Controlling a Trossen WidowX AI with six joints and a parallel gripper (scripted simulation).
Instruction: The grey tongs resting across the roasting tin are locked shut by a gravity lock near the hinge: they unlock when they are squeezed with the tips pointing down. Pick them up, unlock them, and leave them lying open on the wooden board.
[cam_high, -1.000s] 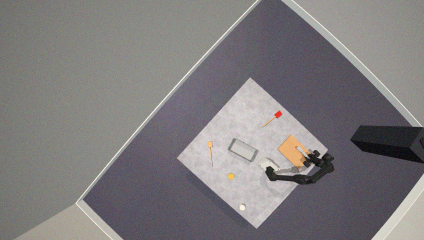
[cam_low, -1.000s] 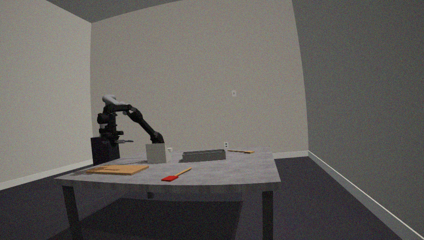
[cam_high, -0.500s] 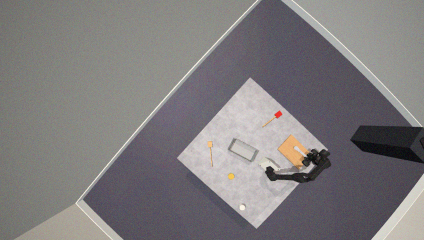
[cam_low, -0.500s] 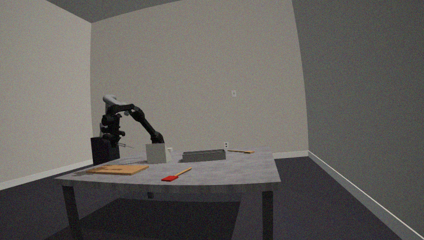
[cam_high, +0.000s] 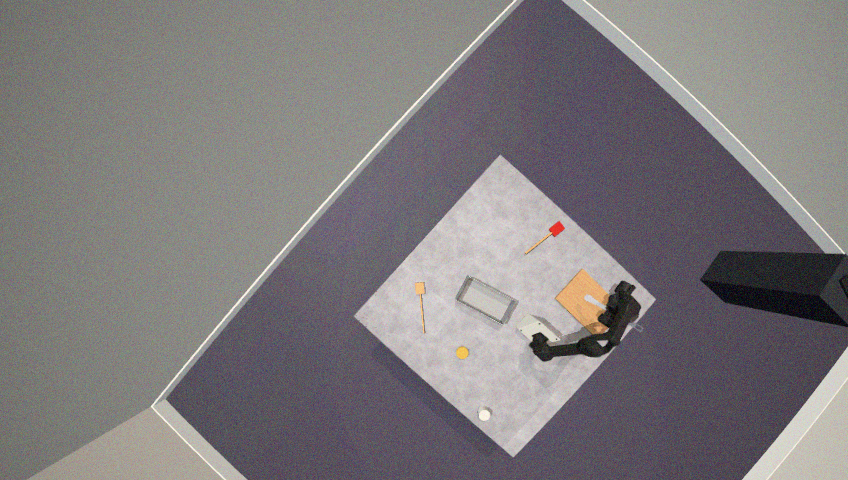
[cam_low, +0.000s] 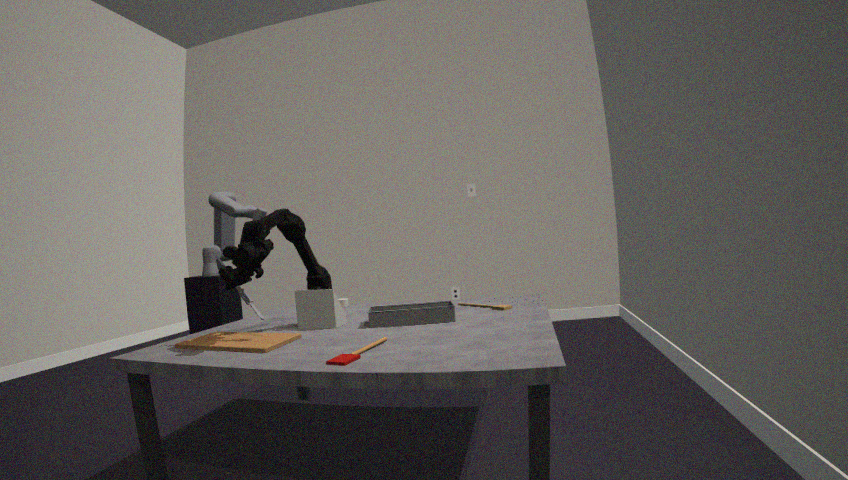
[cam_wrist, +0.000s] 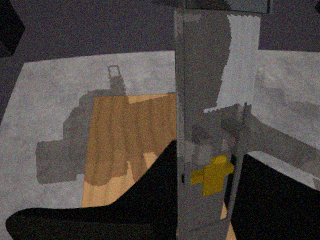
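Now: the yellow lock piece 30 mm above my gripper tip and 20 mm ahead of it. The rest, counted from my gripper tip: roasting tin: 530 mm ahead, 360 mm to the left, 150 mm below; red spatula: 480 mm ahead, 170 mm below, 160 mm to the right; wooden board: 170 mm below, 20 mm ahead, 10 mm to the right.
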